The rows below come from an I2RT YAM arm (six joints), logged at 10 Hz.
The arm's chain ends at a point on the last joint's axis. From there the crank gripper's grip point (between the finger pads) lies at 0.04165 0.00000 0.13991 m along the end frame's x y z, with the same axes.
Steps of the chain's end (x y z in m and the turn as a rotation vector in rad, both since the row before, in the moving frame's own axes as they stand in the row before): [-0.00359 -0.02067 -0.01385 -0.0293 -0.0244 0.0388]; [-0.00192 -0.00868 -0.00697 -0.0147 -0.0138 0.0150]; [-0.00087 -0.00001 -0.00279 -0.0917 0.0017 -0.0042]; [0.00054 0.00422 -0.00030 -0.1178 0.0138 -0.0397]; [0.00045 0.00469 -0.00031 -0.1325 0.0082 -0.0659]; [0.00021 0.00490 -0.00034 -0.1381 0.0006 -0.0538]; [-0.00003 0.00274 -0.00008 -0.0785 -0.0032 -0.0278]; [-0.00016 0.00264 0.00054 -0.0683 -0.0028 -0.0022]
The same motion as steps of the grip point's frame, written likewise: [-0.00713 -0.01501 -0.01296 -0.0293 -0.0244 0.0388]; [-0.00387 -0.00601 -0.00643 -0.0147 -0.0138 0.0150]; [-0.00061 0.01262 -0.00344 -0.0917 0.0017 -0.0042]; [0.00276 0.01894 -0.00176 -0.1178 0.0138 -0.0397]; [0.00211 0.02037 -0.00170 -0.1325 0.0082 -0.0659]; [0.00075 0.02191 -0.00154 -0.1381 0.0006 -0.0538]; [-0.00034 0.01257 -0.00033 -0.0785 -0.0032 -0.0278]; [-0.00054 0.01210 0.00033 -0.0683 -0.0028 -0.0022]
